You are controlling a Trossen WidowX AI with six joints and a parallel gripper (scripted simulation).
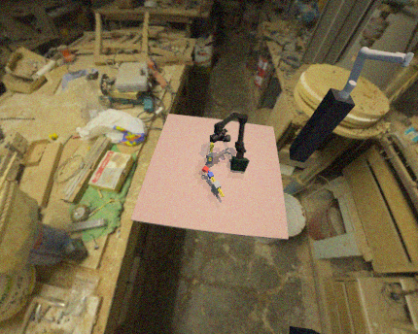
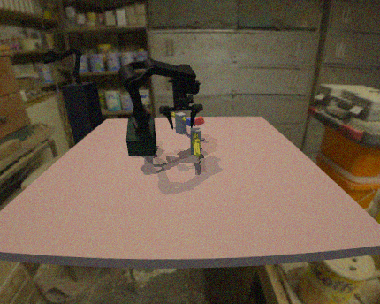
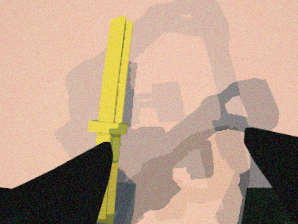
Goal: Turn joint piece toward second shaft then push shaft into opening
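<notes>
The red joint piece lies 6 cm ahead of my gripper tip, 30 cm to the left of it and 6 cm below it.
</notes>
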